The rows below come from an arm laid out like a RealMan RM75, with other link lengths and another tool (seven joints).
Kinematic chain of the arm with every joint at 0, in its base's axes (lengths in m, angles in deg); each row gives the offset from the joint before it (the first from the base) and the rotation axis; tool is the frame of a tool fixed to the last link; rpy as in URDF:
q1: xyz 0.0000 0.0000 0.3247 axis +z
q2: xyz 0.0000 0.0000 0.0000 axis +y
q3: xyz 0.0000 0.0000 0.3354 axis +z
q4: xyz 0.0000 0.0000 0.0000 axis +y
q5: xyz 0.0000 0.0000 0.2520 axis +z
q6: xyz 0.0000 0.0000 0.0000 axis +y
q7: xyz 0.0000 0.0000 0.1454 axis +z
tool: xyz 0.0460 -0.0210 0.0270 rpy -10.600 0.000 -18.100
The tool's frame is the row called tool.
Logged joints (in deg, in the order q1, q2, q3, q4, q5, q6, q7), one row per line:
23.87 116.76 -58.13 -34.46 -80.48 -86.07 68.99
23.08 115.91 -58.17 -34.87 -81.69 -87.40 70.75
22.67 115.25 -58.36 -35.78 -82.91 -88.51 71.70
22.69 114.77 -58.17 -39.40 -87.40 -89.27 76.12
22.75 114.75 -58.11 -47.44 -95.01 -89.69 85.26
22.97 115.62 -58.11 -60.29 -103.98 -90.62 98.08
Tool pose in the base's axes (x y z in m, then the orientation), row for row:
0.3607 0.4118 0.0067 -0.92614 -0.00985 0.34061 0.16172
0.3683 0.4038 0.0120 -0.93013 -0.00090 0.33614 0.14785
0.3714 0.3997 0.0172 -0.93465 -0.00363 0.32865 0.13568
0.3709 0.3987 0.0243 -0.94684 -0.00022 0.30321 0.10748
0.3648 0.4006 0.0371 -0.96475 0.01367 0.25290 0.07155
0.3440 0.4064 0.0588 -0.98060 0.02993 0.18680 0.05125
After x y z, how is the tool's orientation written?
As a quaternion, x y z w.
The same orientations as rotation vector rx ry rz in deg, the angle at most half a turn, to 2 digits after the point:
-151.46 -1.61 55.70
-153.29 -0.15 55.40
-155.09 -0.60 54.54
-159.67 -0.04 51.13
-166.16 2.35 43.56
-170.97 5.22 32.57

